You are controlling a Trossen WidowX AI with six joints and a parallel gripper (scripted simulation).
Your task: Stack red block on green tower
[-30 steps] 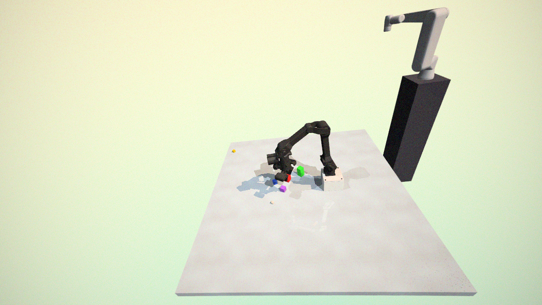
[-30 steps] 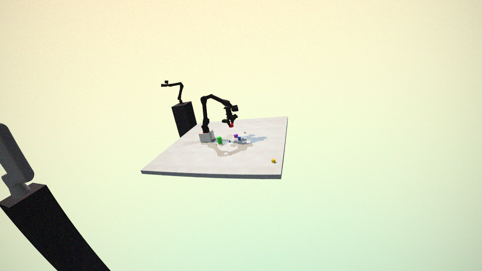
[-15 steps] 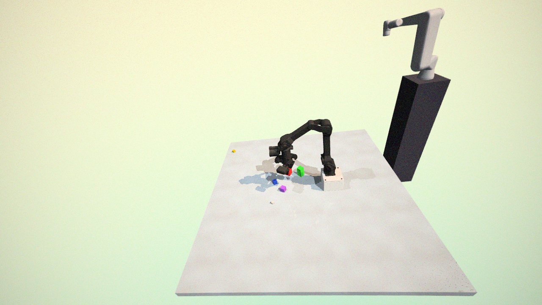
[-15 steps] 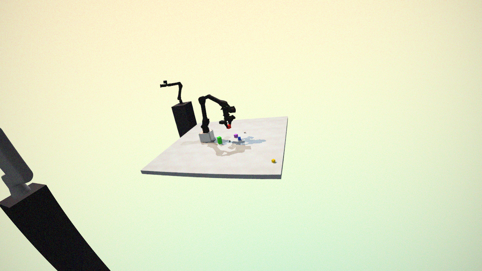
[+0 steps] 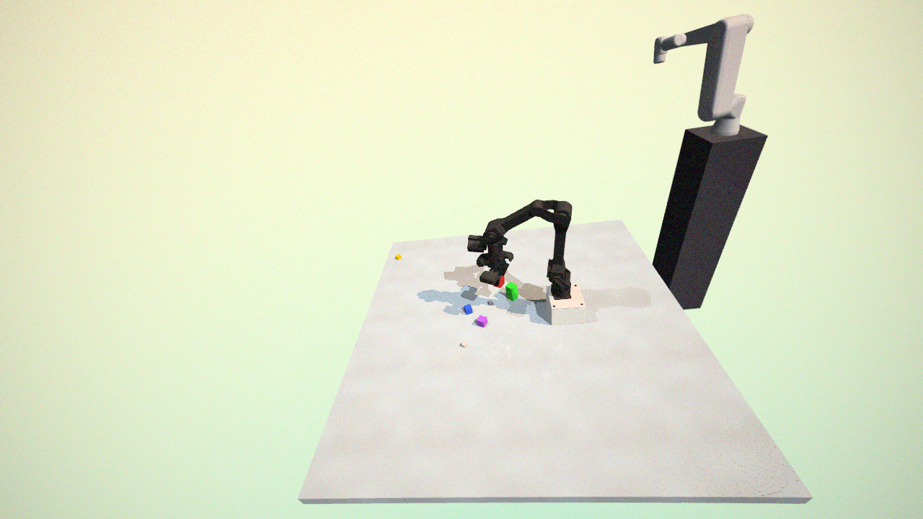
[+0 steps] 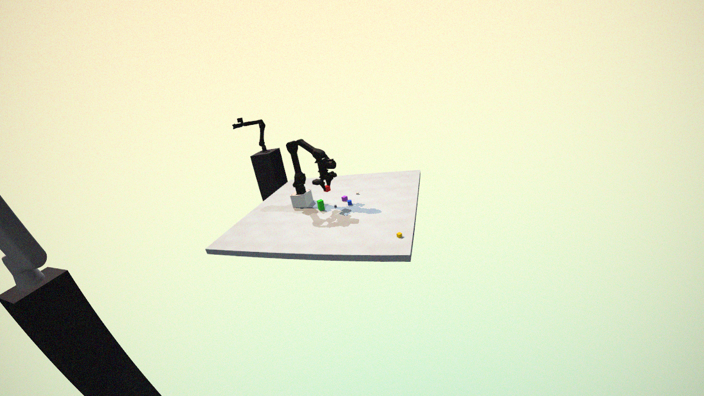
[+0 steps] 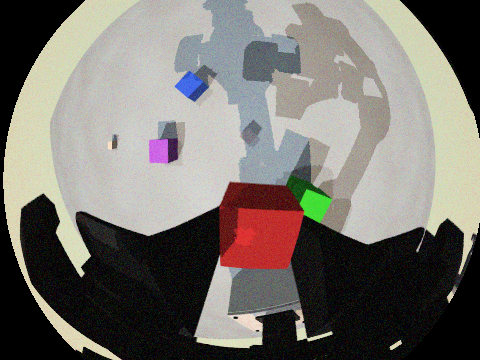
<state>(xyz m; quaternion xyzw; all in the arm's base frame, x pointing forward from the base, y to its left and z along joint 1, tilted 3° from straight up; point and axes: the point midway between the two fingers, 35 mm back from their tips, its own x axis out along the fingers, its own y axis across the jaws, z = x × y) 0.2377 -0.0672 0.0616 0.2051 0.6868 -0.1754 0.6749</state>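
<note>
Right now my gripper tip is 40 mm short of the small dark cube, 20 mm to the left of it and 120 mm above it. From my gripper tip the other things lie so: purple block: 80 mm ahead, 90 mm to the left, 110 mm below; red block: 10 mm above; blue block: 140 mm ahead, 20 mm to the left, 120 mm below.
</note>
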